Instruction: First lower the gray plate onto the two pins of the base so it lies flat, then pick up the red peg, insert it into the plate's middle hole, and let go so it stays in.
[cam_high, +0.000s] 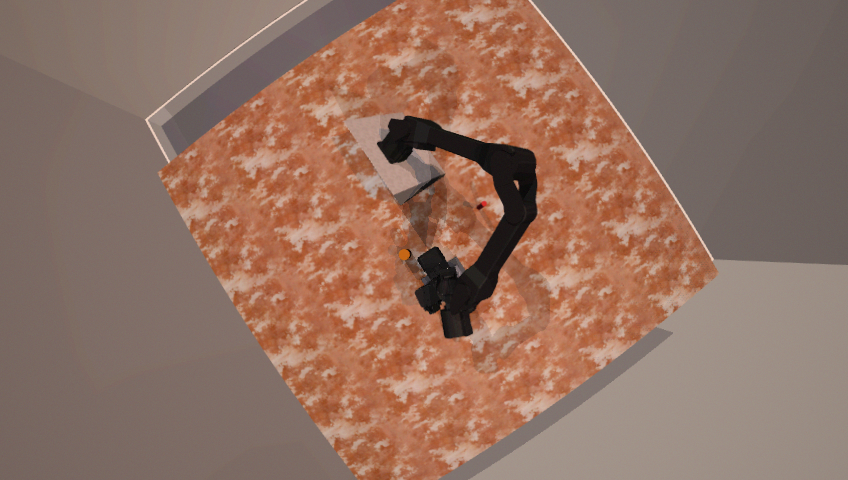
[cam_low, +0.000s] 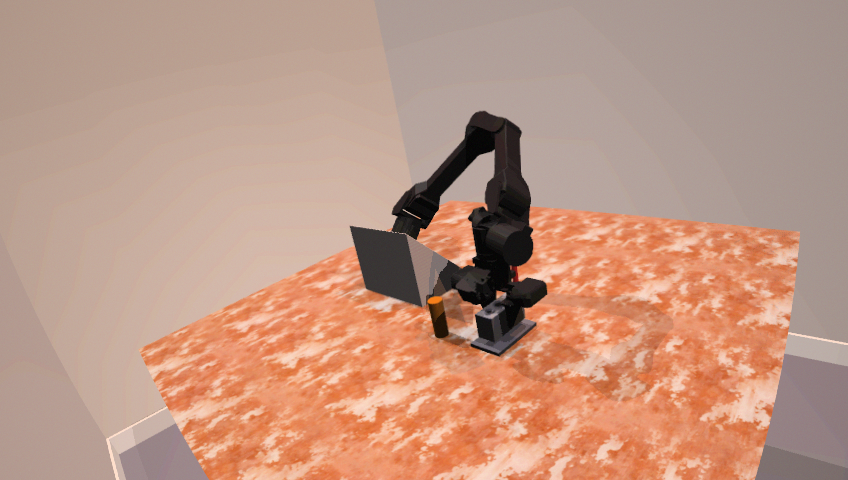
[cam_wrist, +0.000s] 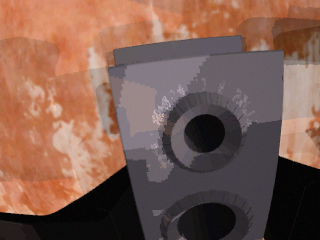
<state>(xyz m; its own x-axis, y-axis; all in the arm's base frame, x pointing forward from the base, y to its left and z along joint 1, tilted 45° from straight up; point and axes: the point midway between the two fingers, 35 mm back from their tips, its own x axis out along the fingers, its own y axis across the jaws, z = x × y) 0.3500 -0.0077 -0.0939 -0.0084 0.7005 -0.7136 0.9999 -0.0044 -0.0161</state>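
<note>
Right now the gray base is 2 cm below my gripper tip. Round my gripper tip: orange cylinder: 12 cm behind, 5 cm to the right, 1 cm above; gray plate: 3 cm above; red peg: 20 cm to the left, 11 cm behind, 1 cm above.
</note>
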